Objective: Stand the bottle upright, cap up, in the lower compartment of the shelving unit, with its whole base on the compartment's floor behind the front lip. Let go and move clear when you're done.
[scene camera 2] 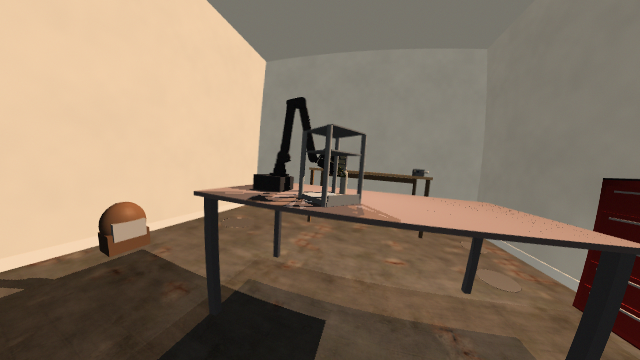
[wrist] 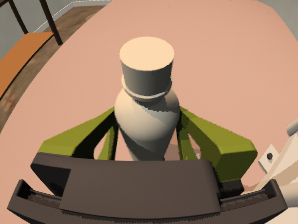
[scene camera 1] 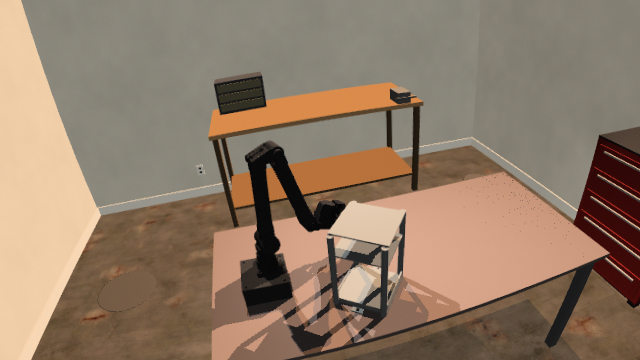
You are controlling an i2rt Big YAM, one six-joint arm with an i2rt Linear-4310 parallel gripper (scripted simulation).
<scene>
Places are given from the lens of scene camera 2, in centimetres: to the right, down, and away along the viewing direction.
shelving unit (scene camera 2: 326, 199): 3, 8, 71
</scene>
